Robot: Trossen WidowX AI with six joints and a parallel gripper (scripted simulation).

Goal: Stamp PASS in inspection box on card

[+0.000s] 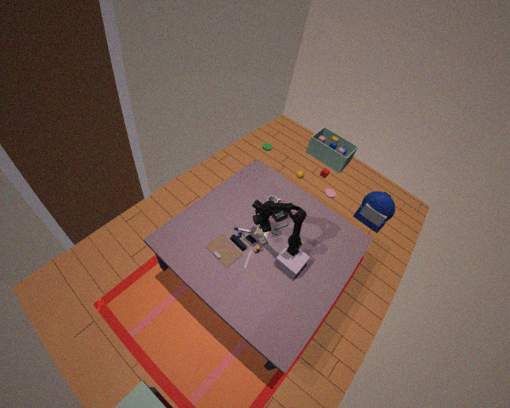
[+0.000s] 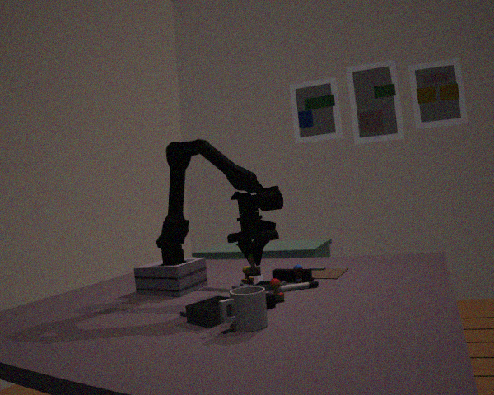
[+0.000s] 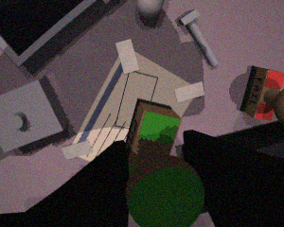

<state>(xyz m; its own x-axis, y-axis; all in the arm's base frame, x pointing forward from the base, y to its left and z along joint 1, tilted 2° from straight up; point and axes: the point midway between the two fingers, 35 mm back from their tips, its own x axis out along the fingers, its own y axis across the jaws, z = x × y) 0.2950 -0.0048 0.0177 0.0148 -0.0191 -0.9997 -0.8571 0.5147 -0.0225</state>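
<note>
Right now the card is 9 cm below my gripper tip, 2 cm to the right of it and 2 cm behind it. Also, from my gripper tip: red-knobbed stamp 8 cm ahead, 7 cm below, 6 cm to the right; then green-knobbed PASS stamp 1 cm to the right, 1 cm below, 1 cm behind; then dark ink pad 10 cm to the left, 9 cm below.
</note>
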